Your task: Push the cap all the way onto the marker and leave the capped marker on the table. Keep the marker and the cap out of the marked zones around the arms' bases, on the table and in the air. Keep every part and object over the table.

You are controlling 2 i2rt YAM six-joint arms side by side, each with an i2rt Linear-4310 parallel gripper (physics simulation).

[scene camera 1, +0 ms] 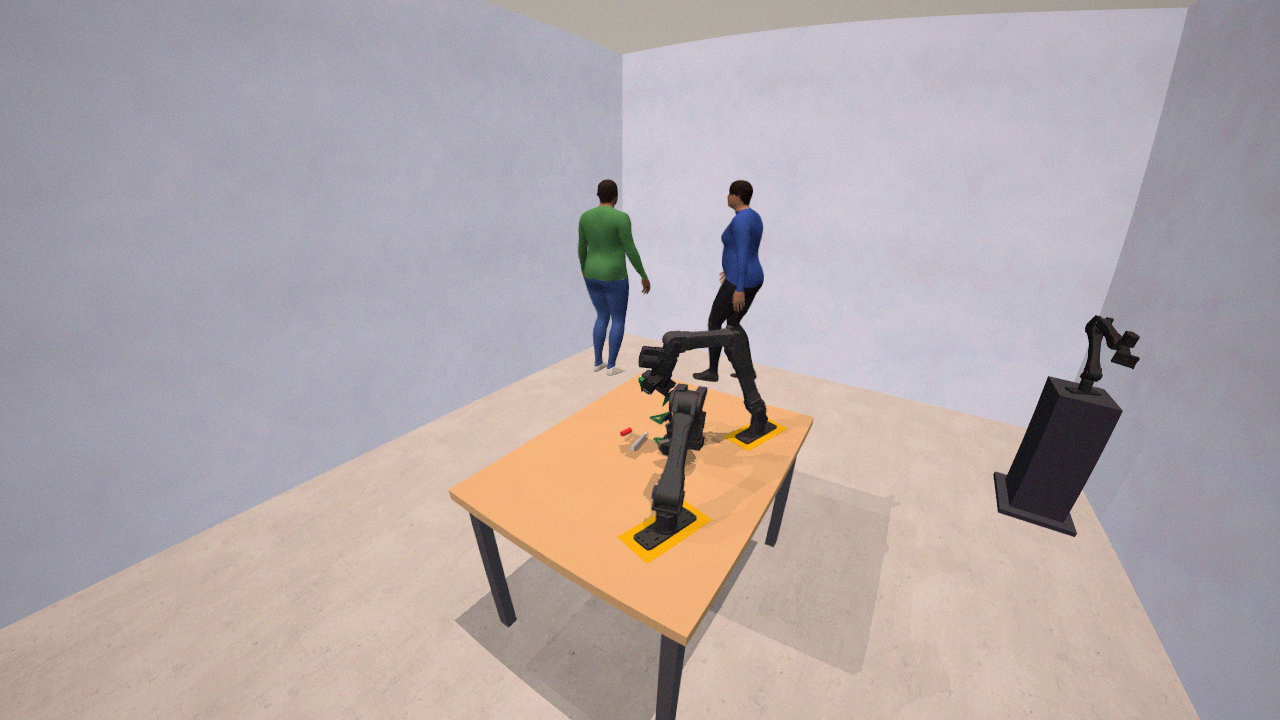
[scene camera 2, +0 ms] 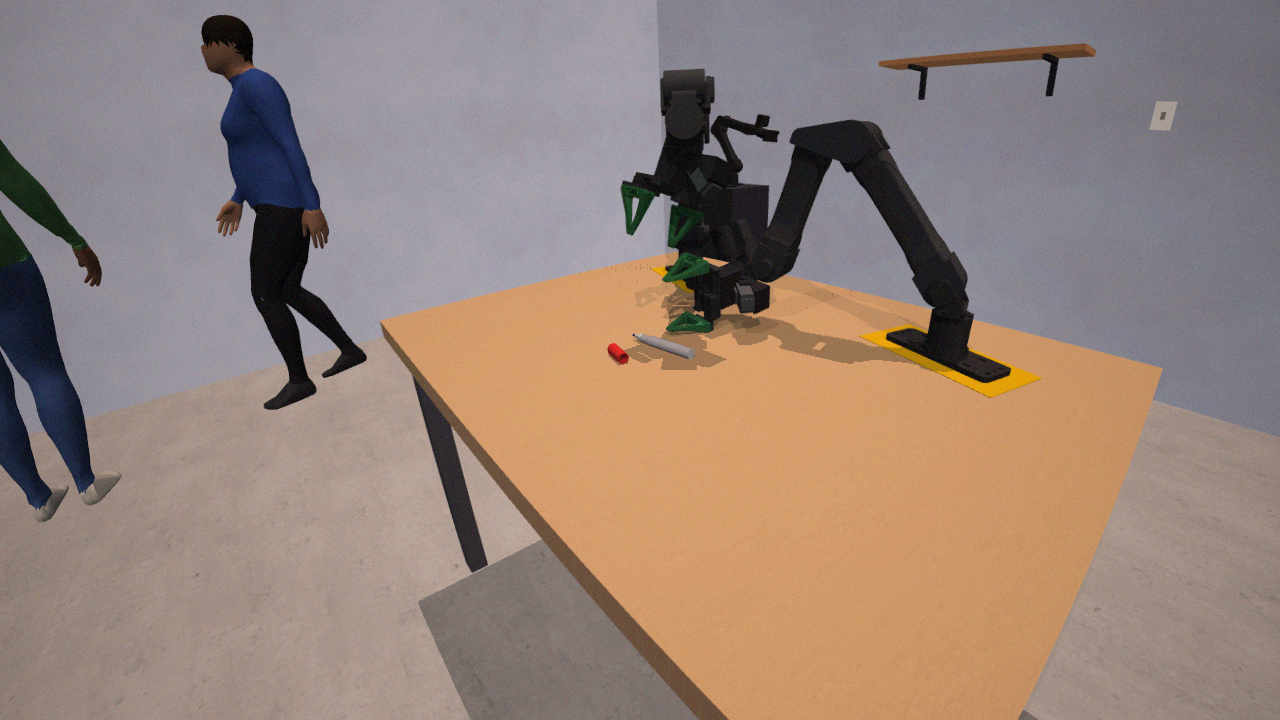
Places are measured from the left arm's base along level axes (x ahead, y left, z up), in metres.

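Where they show: left gripper, fingertip midpoint: (scene camera 1: 651, 427) (scene camera 2: 666, 306); right gripper, fingertip midpoint: (scene camera 1: 652, 398) (scene camera 2: 650, 241); left arm's base, origin of the base link: (scene camera 1: 665, 528) (scene camera 2: 943, 355); right arm's base, origin of the base link: (scene camera 1: 756, 432).
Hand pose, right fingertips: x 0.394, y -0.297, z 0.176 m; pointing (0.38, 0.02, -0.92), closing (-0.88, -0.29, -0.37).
Each offset is from my right fingertips to the top centre of the thing.
A grey marker {0.010 m ahead, 0.052 m left, 0.158 m down} (scene camera 1: 639, 441) (scene camera 2: 664, 345) lies uncapped on the table; in scene camera 2 its dark tip points left. A red cap {0.091 m ahead, 0.057 m left, 0.157 m down} (scene camera 1: 625, 431) (scene camera 2: 617, 352) lies on its side, apart from the marker, left of it in both views and near its tip end. In scene camera 2 the cap's open end faces lower right. My left gripper (scene camera 1: 653, 429) (scene camera 2: 667, 304) is open and empty, low over the table just behind the marker in scene camera 2. My right gripper (scene camera 1: 653, 394) (scene camera 2: 651, 240) is open and empty, higher up and farther back.
Yellow zones surround the left arm's base (scene camera 1: 665, 530) (scene camera 2: 948, 355) and the right arm's base (scene camera 1: 757, 433). In scene camera 2 the table's left edge runs beyond the cap. The two grippers are close together, one above the other. Two people stand beyond the table.
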